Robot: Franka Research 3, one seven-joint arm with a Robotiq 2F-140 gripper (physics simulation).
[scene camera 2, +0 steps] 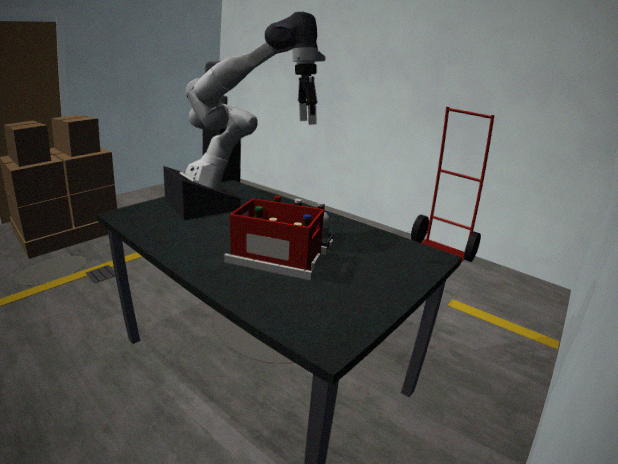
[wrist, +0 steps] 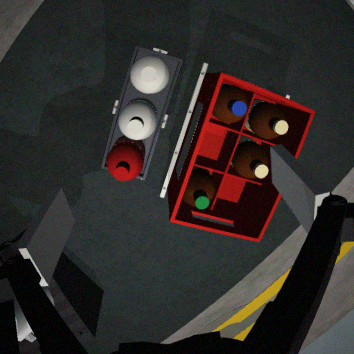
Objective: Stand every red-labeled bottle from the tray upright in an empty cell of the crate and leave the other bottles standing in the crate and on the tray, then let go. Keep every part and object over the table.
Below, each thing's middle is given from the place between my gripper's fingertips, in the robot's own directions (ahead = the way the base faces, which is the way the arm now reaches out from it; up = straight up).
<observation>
My hand is 120 mm past the red-labeled bottle (wrist: 124, 161) and 380 mm above it. Also, from my hand: blue-capped bottle (wrist: 231, 104) 90 mm ahead, 100 mm to the right, 380 mm below; then green-capped bottle (wrist: 200, 187) 80 mm behind, 150 mm to the right, 380 mm below.
</observation>
